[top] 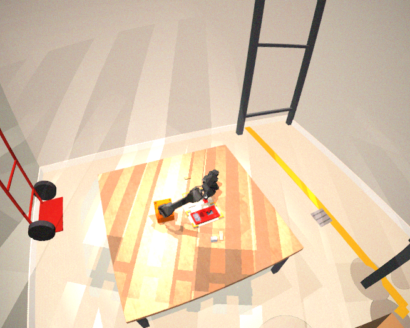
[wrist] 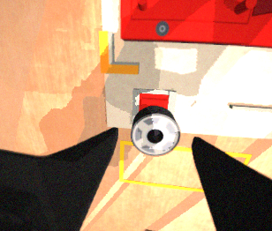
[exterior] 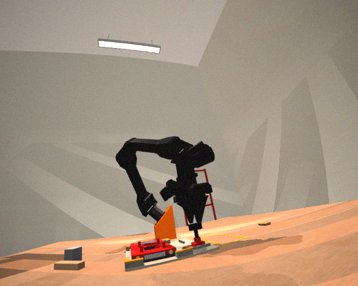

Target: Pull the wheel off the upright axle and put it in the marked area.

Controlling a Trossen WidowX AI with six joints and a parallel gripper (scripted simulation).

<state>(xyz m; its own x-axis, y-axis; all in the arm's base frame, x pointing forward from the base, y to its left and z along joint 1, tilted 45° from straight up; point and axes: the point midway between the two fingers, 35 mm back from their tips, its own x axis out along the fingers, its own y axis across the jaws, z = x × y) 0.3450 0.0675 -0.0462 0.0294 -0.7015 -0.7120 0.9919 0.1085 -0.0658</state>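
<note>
Now: the wheel 1 cm below my gripper tip. The rest, counted from my gripper tip: wooden chip (8 cm behind, 29 cm to the left, 6 cm below); then upright axle (3 cm below).
</note>
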